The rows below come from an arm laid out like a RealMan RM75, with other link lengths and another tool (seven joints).
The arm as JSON. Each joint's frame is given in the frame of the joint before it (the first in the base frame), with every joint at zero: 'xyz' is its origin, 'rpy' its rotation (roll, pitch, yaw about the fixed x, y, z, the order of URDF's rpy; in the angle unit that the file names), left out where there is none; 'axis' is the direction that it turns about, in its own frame. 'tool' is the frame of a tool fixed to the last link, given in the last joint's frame.
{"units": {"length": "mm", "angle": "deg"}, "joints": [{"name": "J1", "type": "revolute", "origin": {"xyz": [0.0, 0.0, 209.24]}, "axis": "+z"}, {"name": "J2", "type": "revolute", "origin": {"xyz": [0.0, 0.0, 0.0], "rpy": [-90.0, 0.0, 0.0]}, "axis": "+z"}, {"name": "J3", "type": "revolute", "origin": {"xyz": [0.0, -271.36, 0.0], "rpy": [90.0, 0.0, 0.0]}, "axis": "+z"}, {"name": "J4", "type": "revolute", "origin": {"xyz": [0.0, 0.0, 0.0], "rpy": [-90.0, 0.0, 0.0]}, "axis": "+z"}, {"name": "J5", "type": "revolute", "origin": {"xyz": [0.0, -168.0, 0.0], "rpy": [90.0, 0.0, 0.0]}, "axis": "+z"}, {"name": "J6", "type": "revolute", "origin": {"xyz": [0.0, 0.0, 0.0], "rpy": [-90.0, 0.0, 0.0]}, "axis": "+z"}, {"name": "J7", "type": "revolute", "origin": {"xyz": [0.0, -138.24, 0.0], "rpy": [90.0, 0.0, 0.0]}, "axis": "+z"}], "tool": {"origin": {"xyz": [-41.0, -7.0, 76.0], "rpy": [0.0, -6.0, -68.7]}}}
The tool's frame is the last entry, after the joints.
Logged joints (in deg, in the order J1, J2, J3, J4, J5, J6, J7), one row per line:
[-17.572 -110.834 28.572 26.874 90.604 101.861 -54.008]
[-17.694 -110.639 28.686 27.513 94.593 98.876 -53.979]
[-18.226 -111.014 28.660 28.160 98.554 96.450 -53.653]
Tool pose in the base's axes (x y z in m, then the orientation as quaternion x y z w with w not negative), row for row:
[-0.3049 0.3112 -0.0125 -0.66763 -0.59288 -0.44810 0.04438]
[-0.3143 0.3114 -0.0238 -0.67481 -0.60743 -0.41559 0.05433]
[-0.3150 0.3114 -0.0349 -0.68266 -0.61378 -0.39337 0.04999]
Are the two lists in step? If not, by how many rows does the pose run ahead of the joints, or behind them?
The pose runs 1 row ahead of the joints: the pose in row i belongs to the joints in row i + 1.
